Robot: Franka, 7 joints.
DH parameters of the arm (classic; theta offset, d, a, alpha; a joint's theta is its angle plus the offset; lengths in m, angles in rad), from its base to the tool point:
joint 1: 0 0.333 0 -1.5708
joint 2: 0 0 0 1.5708
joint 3: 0 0.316 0.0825 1.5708
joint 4: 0 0 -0.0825 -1.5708
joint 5: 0 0.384 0 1.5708
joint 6: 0 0 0.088 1.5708
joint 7: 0 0.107 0 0
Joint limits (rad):
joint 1: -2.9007..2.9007
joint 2: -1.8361..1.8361
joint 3: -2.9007..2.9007
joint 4: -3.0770..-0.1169
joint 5: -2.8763..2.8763
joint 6: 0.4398..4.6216
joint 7: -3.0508..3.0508
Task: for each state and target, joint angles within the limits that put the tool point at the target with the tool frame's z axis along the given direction. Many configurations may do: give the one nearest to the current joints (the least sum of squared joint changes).
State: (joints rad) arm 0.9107 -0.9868 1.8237 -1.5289 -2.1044 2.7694 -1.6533
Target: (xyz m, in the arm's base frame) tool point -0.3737 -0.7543 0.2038 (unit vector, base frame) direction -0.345 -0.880 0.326
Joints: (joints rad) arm 1.4363 -1.5896 1.9454 -0.5512 -2.3633 2.5330 -1.6533
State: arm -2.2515 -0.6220 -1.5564 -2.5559 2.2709 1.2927 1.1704
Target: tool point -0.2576 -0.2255 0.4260 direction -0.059 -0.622 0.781
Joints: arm -1.7946 -0.6825 -0.9170 -2.9239 2.1708 1.4746 1.1704
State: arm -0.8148 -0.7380 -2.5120 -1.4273 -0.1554 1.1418 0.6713
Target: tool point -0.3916 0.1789 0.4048 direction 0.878 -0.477 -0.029
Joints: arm -0.9730 -0.3010 -2.5831 -1.8420 0.1065 0.5698 0.6713
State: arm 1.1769 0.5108 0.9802 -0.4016 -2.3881 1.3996 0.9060
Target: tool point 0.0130 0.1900 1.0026 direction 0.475 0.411 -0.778
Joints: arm 1.8532 0.1207 1.2583 -0.1183 -2.1617 0.6651 0.9060
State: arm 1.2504 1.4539 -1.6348 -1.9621 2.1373 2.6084 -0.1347
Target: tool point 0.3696 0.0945 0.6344 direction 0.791 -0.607 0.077
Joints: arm 1.6751 1.8361 -2.2108 -2.4347 1.4748 2.5958 -0.1347
